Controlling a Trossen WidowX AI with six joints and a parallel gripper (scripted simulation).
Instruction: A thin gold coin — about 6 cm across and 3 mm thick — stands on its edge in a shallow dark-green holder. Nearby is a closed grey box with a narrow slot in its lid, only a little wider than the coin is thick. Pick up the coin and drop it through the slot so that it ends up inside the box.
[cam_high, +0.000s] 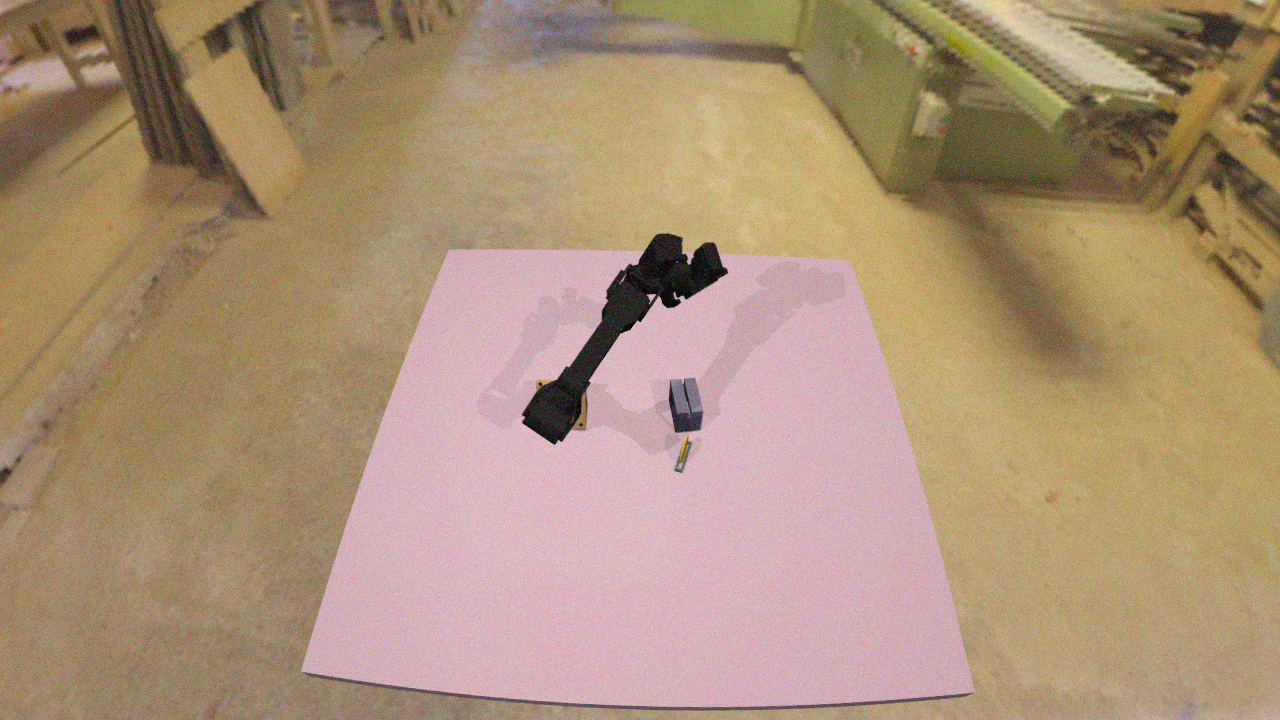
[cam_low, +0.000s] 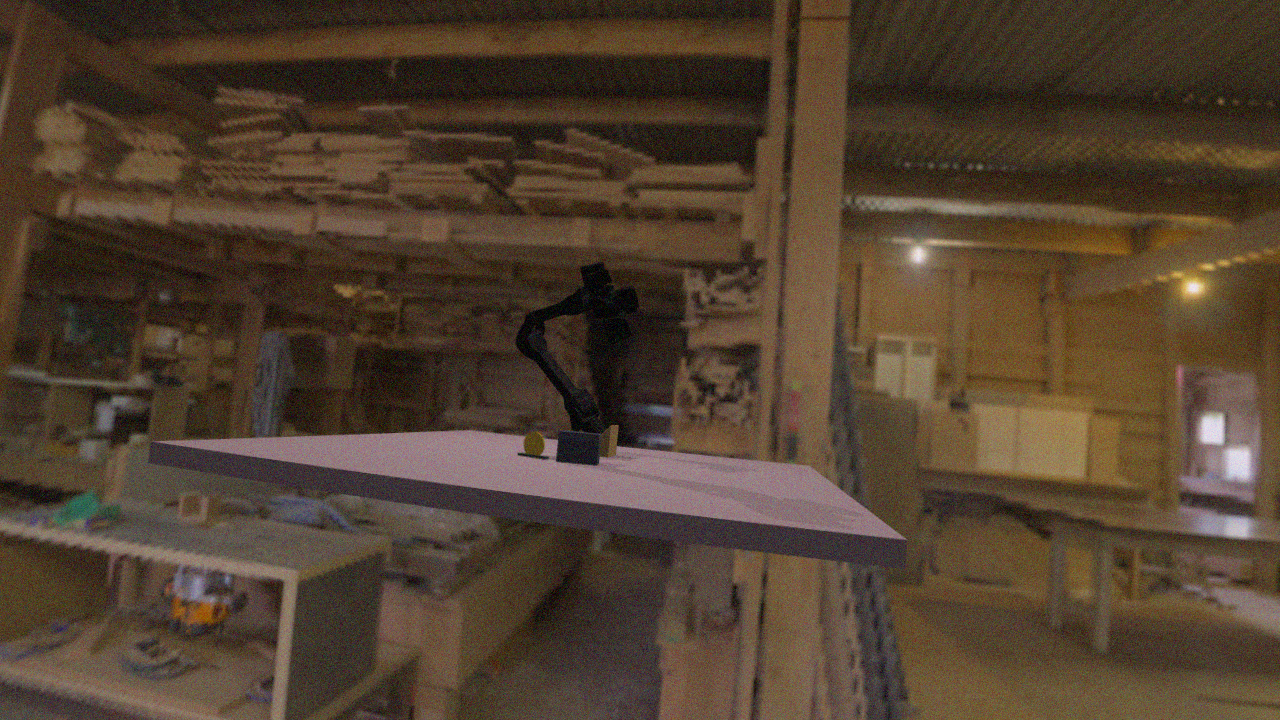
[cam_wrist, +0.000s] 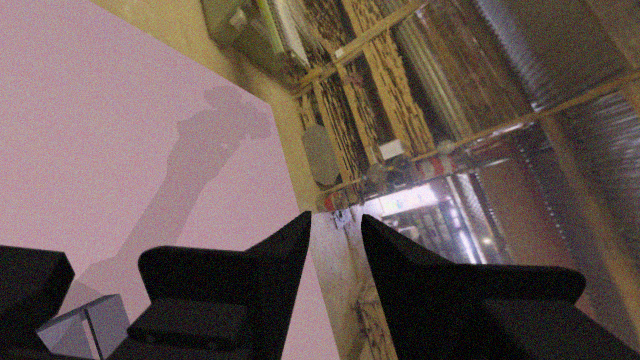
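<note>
My gripper tip is 40 mm past the gold coin, 200 mm to the left of it and 340 mm above it.
</note>
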